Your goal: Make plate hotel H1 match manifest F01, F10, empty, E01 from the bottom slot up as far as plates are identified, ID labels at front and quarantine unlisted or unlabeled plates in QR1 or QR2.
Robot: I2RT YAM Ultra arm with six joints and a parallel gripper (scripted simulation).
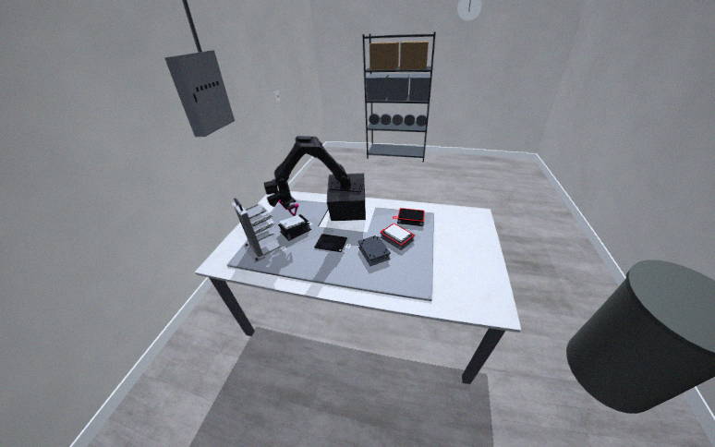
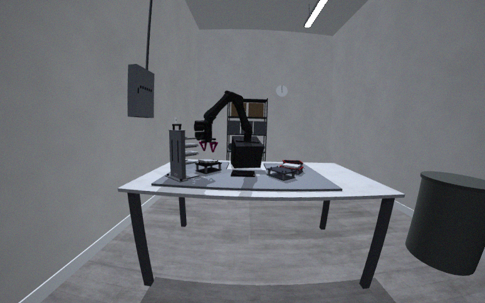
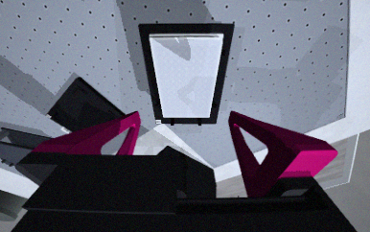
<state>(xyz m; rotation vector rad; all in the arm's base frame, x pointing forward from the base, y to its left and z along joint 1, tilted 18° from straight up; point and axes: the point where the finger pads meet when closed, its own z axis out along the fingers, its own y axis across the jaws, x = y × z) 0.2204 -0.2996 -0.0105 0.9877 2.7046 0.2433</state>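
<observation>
Right now the black regrip nest is 10 cm below my hand. From my hand the other things lie so: H1 tag 16 cm ahead, 15 cm below, 1 cm to the right.
</observation>
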